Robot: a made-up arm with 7 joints. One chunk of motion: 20 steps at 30 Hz.
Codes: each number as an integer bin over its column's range. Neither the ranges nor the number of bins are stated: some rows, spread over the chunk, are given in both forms.
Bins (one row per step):
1: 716 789 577 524 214 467
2: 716 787 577 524 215 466
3: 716 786 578 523 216 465
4: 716 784 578 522 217 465
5: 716 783 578 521 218 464
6: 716 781 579 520 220 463
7: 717 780 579 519 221 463
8: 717 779 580 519 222 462
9: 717 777 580 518 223 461
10: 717 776 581 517 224 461
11: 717 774 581 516 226 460
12: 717 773 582 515 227 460
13: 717 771 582 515 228 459
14: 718 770 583 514 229 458
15: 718 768 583 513 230 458
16: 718 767 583 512 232 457
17: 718 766 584 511 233 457
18: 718 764 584 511 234 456
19: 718 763 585 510 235 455
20: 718 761 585 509 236 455
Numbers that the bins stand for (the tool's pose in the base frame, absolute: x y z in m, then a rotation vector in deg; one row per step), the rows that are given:
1: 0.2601 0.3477 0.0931 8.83 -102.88 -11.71
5: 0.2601 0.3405 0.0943 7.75 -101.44 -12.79
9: 0.2613 0.3333 0.0967 6.67 -99.64 -13.87
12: 0.2613 0.3285 0.0991 5.59 -98.20 -14.23
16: 0.2625 0.3213 0.1003 4.50 -96.40 -15.32
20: 0.2625 0.3141 0.1027 3.42 -94.95 -16.04
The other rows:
2: 0.2601 0.3453 0.0931 8.83 -102.52 -12.07
3: 0.2601 0.3441 0.0943 8.47 -102.16 -12.43
4: 0.2601 0.3417 0.0943 8.11 -101.80 -12.43
6: 0.2601 0.3381 0.0955 7.39 -100.72 -13.15
7: 0.2613 0.3369 0.0955 7.03 -100.36 -13.15
8: 0.2613 0.3357 0.0967 7.03 -100.00 -13.51
10: 0.2613 0.3321 0.0979 6.31 -99.28 -13.87
11: 0.2613 0.3297 0.0979 5.95 -98.56 -14.23
13: 0.2613 0.3261 0.0991 5.59 -97.84 -14.59
14: 0.2625 0.3249 0.1003 5.23 -97.48 -14.95
15: 0.2625 0.3225 0.1003 4.86 -97.12 -14.95
17: 0.2625 0.3201 0.1015 4.14 -96.04 -15.32
18: 0.2625 0.3177 0.1015 4.14 -95.68 -15.68
19: 0.2625 0.3165 0.1027 3.78 -95.32 -16.04

